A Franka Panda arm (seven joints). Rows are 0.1 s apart.
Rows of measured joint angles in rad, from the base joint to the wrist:
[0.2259, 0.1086, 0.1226, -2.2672, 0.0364, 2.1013, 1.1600]
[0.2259, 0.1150, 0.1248, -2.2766, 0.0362, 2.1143, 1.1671]
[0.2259, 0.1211, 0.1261, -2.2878, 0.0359, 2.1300, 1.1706]
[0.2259, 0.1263, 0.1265, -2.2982, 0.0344, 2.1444, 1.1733]
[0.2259, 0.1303, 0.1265, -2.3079, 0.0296, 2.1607, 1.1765]
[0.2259, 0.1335, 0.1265, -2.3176, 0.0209, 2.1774, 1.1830]
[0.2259, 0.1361, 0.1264, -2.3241, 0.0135, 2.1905, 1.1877]
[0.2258, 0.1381, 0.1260, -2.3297, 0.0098, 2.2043, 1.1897]
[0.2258, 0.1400, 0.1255, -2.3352, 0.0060, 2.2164, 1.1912]
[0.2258, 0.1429, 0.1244, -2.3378, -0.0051, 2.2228, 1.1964]
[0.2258, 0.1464, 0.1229, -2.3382, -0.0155, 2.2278, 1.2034]
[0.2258, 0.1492, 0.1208, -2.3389, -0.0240, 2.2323, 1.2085]
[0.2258, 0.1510, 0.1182, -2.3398, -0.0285, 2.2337, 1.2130]
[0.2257, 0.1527, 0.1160, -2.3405, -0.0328, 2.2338, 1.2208]
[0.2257, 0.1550, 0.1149, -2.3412, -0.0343, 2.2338, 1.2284]
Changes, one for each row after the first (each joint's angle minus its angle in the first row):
[0.0000, 0.0064, 0.0022, -0.0094, -0.0002, 0.0130, 0.0071]
[0.0000, 0.0125, 0.0035, -0.0206, -0.0005, 0.0287, 0.0106]
[0.0000, 0.0177, 0.0039, -0.0310, -0.0020, 0.0431, 0.0133]
[0.0000, 0.0217, 0.0039, -0.0407, -0.0068, 0.0594, 0.0165]
[0.0000, 0.0249, 0.0039, -0.0504, -0.0155, 0.0761, 0.0230]
[0.0000, 0.0275, 0.0038, -0.0569, -0.0229, 0.0892, 0.0277]
[-0.0001, 0.0295, 0.0034, -0.0625, -0.0266, 0.1030, 0.0297]
[-0.0001, 0.0314, 0.0029, -0.0680, -0.0304, 0.1151, 0.0312]
[-0.0001, 0.0343, 0.0018, -0.0706, -0.0415, 0.1215, 0.0364]
[-0.0001, 0.0378, 0.0003, -0.0710, -0.0519, 0.1265, 0.0434]
[-0.0001, 0.0406, -0.0018, -0.0717, -0.0604, 0.1310, 0.0485]
[-0.0001, 0.0424, -0.0044, -0.0726, -0.0649, 0.1324, 0.0530]
[-0.0002, 0.0441, -0.0066, -0.0733, -0.0692, 0.1325, 0.0608]
[-0.0002, 0.0464, -0.0077, -0.0740, -0.0707, 0.1325, 0.0684]

